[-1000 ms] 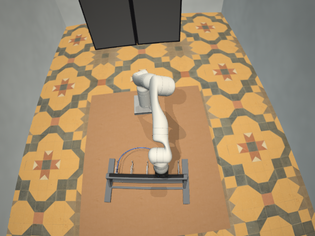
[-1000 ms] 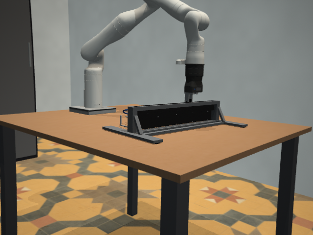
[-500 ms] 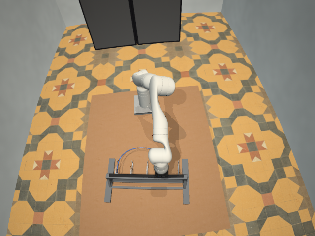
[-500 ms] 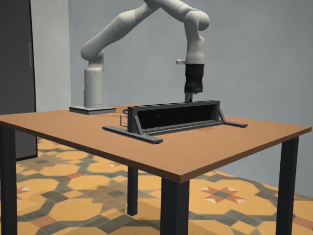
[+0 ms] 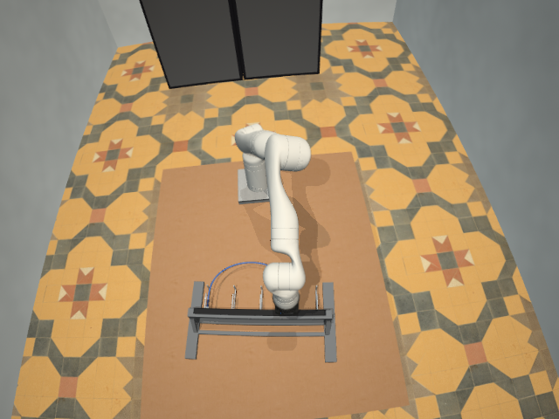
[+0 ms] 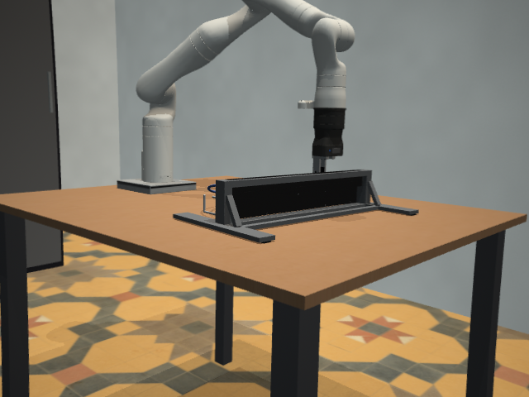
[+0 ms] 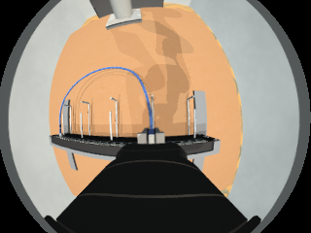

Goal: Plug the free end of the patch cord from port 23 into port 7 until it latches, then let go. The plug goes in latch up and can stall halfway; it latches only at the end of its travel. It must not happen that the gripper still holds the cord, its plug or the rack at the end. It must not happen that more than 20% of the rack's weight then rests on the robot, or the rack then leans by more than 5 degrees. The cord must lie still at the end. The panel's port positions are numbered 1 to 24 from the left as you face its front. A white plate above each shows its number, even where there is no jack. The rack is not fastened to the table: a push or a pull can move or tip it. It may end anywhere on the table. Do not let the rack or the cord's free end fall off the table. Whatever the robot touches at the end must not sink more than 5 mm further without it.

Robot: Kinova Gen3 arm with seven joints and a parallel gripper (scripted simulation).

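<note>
The patch cord plug is 1 cm ahead of my hand and 1 cm below it.
</note>
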